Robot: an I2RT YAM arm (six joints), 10 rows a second.
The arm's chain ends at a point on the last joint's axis. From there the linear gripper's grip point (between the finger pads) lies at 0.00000 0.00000 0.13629 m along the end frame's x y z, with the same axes.
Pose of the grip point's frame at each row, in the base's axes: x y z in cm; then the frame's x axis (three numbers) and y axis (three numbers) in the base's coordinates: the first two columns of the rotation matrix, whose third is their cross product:
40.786, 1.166, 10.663, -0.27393, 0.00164, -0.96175, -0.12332, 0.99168, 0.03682
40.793, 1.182, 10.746, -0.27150, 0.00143, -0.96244, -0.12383, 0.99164, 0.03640
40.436, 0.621, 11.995, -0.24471, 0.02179, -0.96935, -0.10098, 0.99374, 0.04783
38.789, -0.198, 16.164, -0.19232, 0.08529, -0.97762, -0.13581, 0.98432, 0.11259
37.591, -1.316, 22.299, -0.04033, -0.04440, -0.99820, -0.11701, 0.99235, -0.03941
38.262, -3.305, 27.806, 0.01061, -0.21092, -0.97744, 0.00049, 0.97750, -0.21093
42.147, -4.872, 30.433, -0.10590, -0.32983, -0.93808, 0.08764, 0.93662, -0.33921
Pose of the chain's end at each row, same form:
27.787, -0.588, 14.363, -0.27393, 0.00164, -0.96175, -0.12332, 0.99168, 0.03682
27.785, -0.577, 14.413, -0.27150, 0.00143, -0.96244, -0.12383, 0.99164, 0.03640
27.293, -0.873, 15.279, -0.24471, 0.02179, -0.96935, -0.10098, 0.99374, 0.04783
25.543, -2.303, 18.586, -0.19232, 0.08529, -0.97762, -0.13581, 0.98432, 0.11259
24.067, -2.886, 22.915, -0.04033, -0.04440, -0.99820, -0.11701, 0.99235, -0.03941
24.634, -3.329, 27.663, 0.01061, -0.21092, -0.97744, 0.00049, 0.97750, -0.21093
28.647, -3.262, 31.391, -0.10590, -0.32983, -0.93808, 0.08764, 0.93662, -0.33921

